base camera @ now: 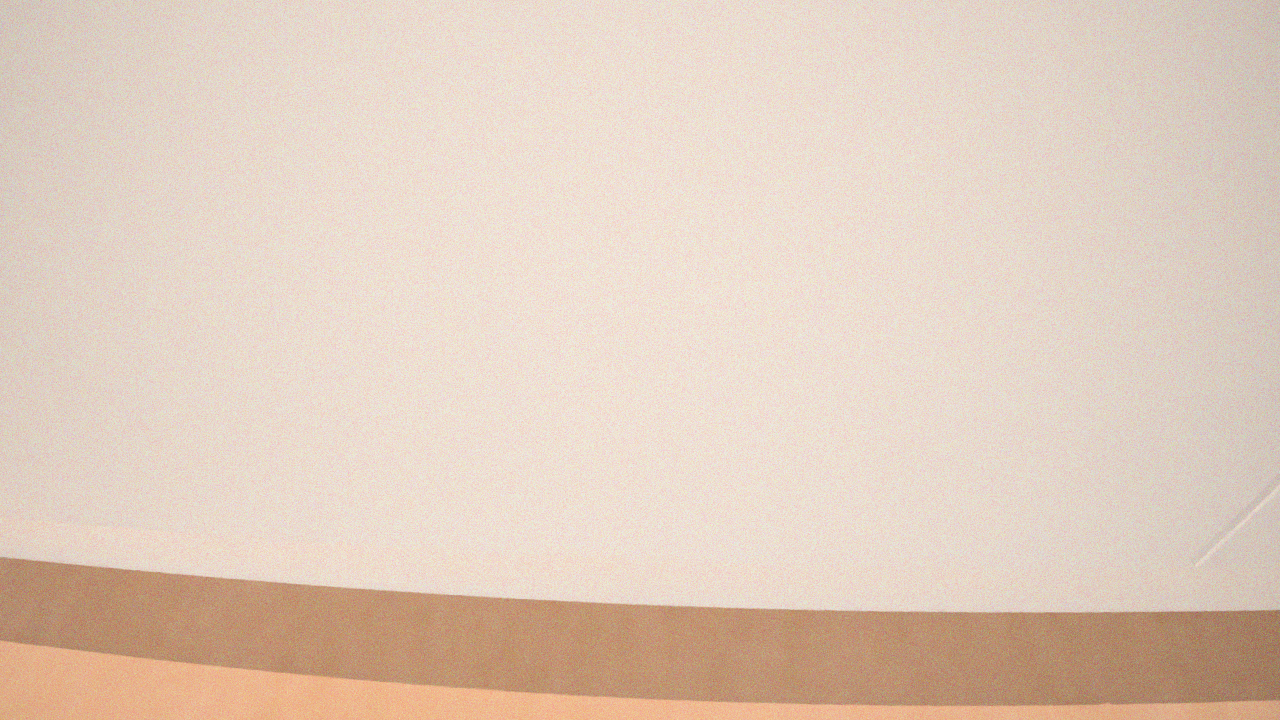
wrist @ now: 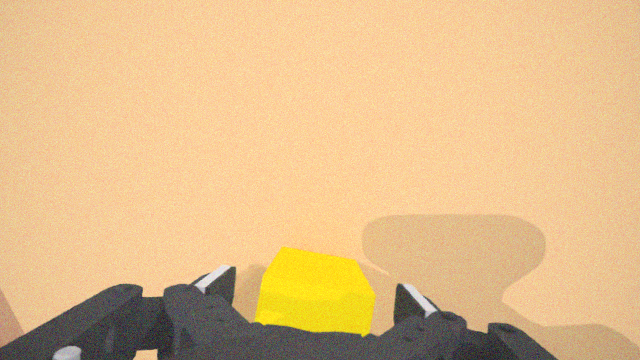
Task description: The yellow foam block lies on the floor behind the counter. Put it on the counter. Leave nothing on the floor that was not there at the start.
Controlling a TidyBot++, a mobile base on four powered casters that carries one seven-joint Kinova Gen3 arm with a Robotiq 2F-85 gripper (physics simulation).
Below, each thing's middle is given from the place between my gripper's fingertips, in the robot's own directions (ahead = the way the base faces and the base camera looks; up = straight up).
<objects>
My hand is 20 mm to the left of the yellow foam block [wrist: 316, 292], 20 mm past it and 10 mm below it.
</objects>
